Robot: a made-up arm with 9 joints.
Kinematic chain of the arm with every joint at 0, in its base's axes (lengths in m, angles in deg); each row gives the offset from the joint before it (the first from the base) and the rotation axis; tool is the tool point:
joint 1: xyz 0 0 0.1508 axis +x
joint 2: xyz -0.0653 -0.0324 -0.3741 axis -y
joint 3: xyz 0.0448 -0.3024 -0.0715 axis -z
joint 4: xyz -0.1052 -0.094 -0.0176 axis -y
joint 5: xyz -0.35 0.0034 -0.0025 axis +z
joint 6: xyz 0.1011 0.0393 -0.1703 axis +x
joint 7: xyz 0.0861 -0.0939 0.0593 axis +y
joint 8: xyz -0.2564 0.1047 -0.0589 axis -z
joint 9: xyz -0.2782 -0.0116 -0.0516 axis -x
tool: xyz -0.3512 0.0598 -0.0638
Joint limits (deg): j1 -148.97..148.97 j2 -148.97..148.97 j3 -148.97..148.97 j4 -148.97..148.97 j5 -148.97..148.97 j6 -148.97..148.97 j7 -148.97..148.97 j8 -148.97..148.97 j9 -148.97..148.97
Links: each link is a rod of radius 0.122 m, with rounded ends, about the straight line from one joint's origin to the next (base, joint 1, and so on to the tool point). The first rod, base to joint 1, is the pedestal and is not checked.
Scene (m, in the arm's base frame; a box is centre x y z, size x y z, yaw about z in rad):
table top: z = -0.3
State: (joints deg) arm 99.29 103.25 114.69 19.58 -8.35 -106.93 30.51 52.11 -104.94
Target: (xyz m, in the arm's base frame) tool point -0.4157 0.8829 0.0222
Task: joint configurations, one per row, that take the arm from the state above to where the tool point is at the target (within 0.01 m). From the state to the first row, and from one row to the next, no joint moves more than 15 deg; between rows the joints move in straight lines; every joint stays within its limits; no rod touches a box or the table.
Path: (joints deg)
1: 106.39 101.26 119.59 34.22 -16.47 -112.94 29.91 58.79 -97.73
2: 113.48 99.26 124.48 48.87 -24.59 -118.94 29.30 65.48 -90.53
3: 120.58 97.27 129.38 63.51 -32.70 -124.95 28.70 72.16 -83.32
4: 127.68 95.27 134.28 78.15 -40.82 -130.95 28.10 78.84 -76.12
5: 134.78 93.28 139.18 92.79 -48.94 -136.96 27.49 85.52 -68.91
6: 141.87 91.29 144.07 107.44 -57.06 -142.96 26.89 92.21 -61.70
7: 148.97 89.29 148.97 122.08 -65.18 -148.97 26.29 98.89 -54.50
8: 148.97 97.27 144.24 112.01 -62.51 -136.78 36.54 85.99 -63.88
9: 148.97 105.25 139.51 101.94 -59.84 -124.59 46.80 73.10 -73.26
10: 148.97 113.22 134.78 91.87 -57.18 -112.39 57.05 60.20 -82.65
11: 148.97 121.20 130.05 81.80 -54.51 -100.20 67.31 47.30 -92.03
12: 148.97 129.18 125.32 71.73 -51.85 -88.01 77.56 34.41 -101.42
13: 148.97 137.16 120.59 61.65 -49.18 -75.82 87.82 21.51 -110.80

